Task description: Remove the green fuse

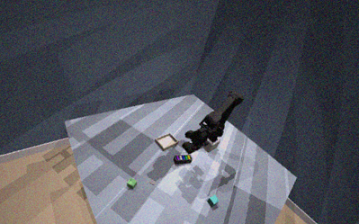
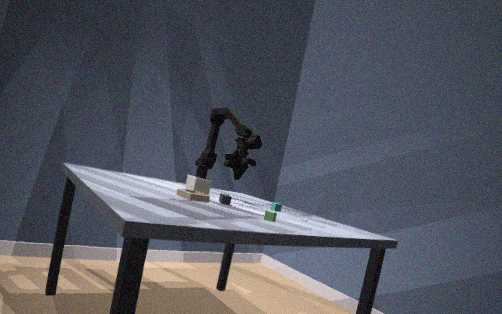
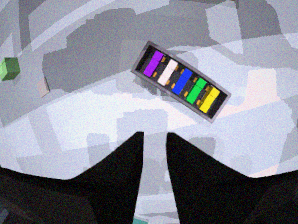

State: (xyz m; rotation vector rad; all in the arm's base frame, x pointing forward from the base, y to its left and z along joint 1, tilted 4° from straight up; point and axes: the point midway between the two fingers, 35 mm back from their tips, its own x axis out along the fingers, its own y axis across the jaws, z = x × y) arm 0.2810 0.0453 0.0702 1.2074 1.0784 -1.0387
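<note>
My gripper tip is now 30 mm past the green fuse, 30 mm to the left of it and 100 mm above it. Also, from my gripper tip: yellow fuse 50 mm behind, 20 mm to the right, 100 mm below; beige tray 10 mm behind, 210 mm to the right, 120 mm below; blue fuse 10 mm behind, 30 mm to the right, 100 mm below.
</note>
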